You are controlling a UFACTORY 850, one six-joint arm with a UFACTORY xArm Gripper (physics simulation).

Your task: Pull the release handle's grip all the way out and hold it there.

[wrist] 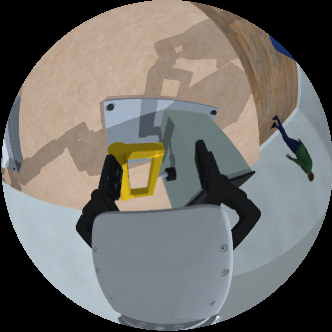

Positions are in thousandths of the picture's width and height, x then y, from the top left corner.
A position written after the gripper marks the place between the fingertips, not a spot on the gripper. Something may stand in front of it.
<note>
In view: the gripper (465, 468), a release handle grip (369, 456) and a metal base plate (396, 360).
</note>
